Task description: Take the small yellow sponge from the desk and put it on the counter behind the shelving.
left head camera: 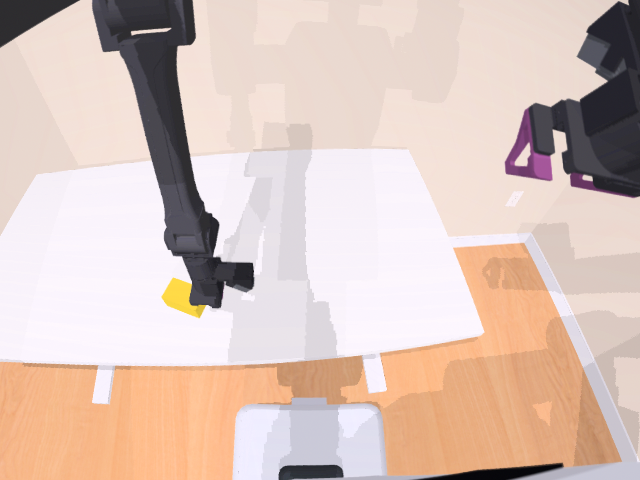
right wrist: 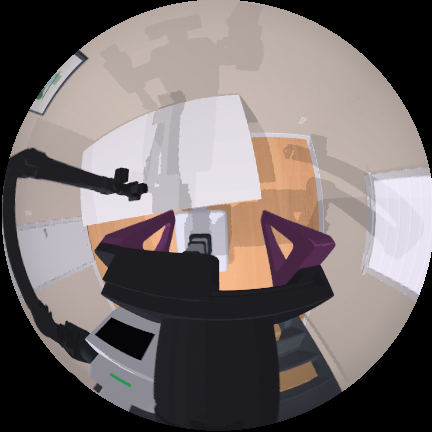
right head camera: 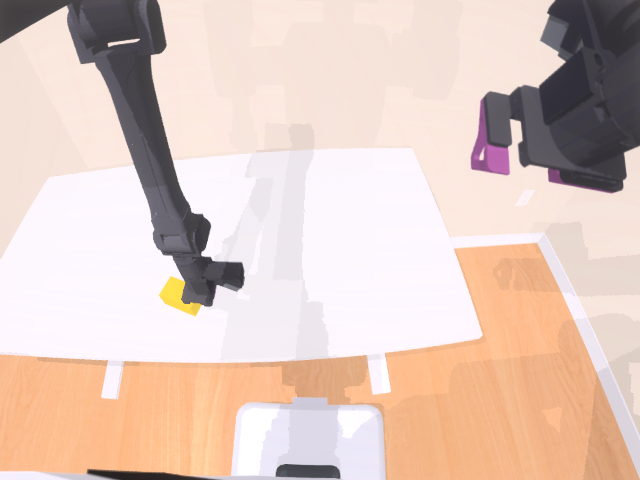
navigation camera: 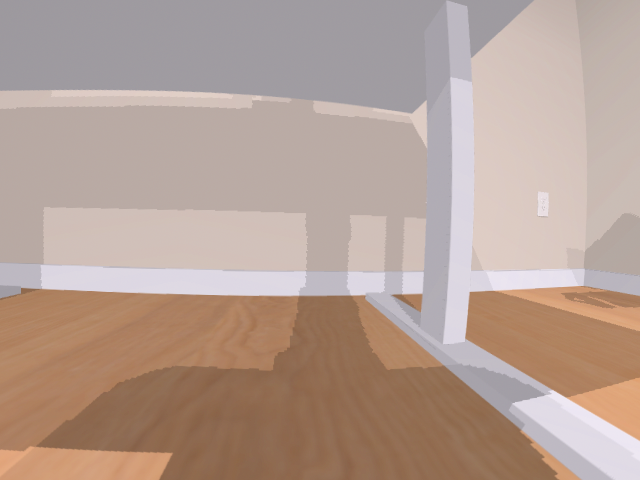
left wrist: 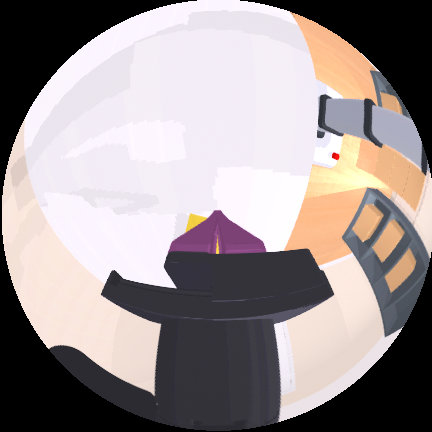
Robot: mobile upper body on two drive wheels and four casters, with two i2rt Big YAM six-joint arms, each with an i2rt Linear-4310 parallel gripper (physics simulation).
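Frame: origin at the left arm's base, x down, y left, z ahead, level; centimetres.
Seen in the pictures: left gripper, fingertip midpoint: [left head camera: 214, 304] [right wrist: 142, 192] [right head camera: 209, 303] [left wrist: 217, 214]; right gripper, fingertip midpoint: [left head camera: 540, 174] [right wrist: 217, 214] [right head camera: 512, 169].
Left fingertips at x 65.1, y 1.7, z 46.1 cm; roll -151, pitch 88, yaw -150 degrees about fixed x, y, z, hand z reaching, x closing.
Note:
A point is followed by its place in that frame.
The yellow sponge [left head camera: 177, 298] {x 64.5, y 11.3, z 47.0 cm} [right head camera: 171, 295] {x 64.5, y 12.1, z 47.3 cm} [left wrist: 195, 221] {x 67.4, y 4.6, z 48.9 cm} lies on the white desk [left head camera: 361, 232] {x 69.0, y -36.5, z 72.3 cm} [right head camera: 361, 232] {x 69.0, y -37.1, z 72.3 cm} [left wrist: 100, 100] {x 69.0, y -13.1, z 60.6 cm} [right wrist: 220, 150] {x 69.0, y -45.4, z 68.0 cm}. My left gripper [left head camera: 207, 299] {x 65.1, y 1.7, z 46.1 cm} [right head camera: 199, 298] {x 65.1, y 1.7, z 46.1 cm} [left wrist: 217, 214] {x 65.1, y 1.7, z 46.1 cm} is shut with nothing between its fingers. It hangs over the sponge's right end in both head views and hides part of it. In the left wrist view the closed purple fingers cover most of the sponge; a yellow sliver shows through the narrow gap between them. My right gripper [left head camera: 560, 178] {x 12.8, y -44.7, z 35.2 cm} [right head camera: 528, 173] {x 12.8, y -44.7, z 35.2 cm} [right wrist: 217, 214] {x 12.8, y -44.7, z 35.2 cm} is open and empty, well off to the right. The counter does not show.
A dark grey shelf-like unit [left wrist: 396, 312] [right wrist: 300, 347] {x 81.8, y -157.7, z -174.6 cm} stands beyond the desk's edge. A white desk leg [navigation camera: 460, 206] {x 112.8, y -49.5, z 71.8 cm} rises from a floor bar [navigation camera: 568, 413] in the navigation view. My white base [left head camera: 361, 428] {x 115.0, y -40.3, z 22.7 cm} [right head camera: 361, 428] {x 115.0, y -40.5, z 23.1 cm} is at the desk's near edge. A wall lies behind the desk.

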